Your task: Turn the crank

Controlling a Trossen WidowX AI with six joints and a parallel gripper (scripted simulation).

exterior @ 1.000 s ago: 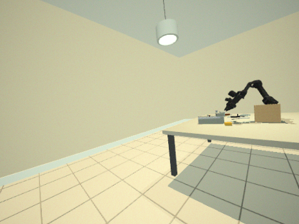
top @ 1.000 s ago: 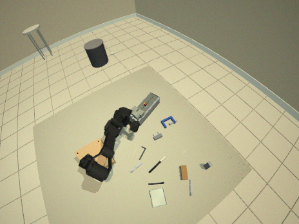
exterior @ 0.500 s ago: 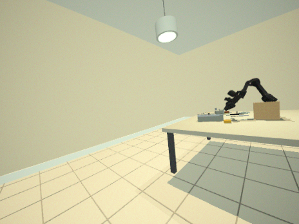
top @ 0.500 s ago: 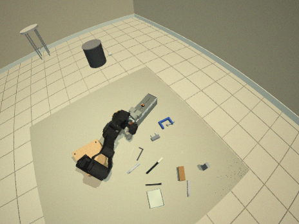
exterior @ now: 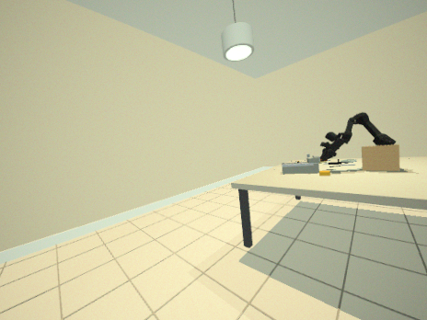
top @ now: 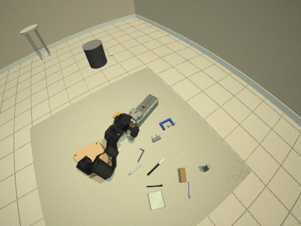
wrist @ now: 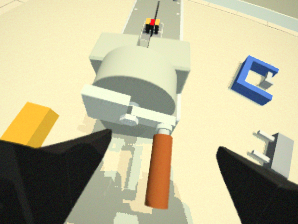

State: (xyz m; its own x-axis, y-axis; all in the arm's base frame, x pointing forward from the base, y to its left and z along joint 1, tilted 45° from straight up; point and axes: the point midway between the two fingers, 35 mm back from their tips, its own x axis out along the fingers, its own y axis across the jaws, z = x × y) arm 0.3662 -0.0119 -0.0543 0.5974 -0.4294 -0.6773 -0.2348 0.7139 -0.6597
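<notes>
My gripper tip is 20 mm past the brown crank handle. Also, from my gripper tip: red pointer: 150 mm ahead, 70 mm to the left; then grey clamp: 70 mm ahead, 150 mm to the right, 70 mm below; then orange block: 30 mm behind, 180 mm to the left, 70 mm below.
</notes>
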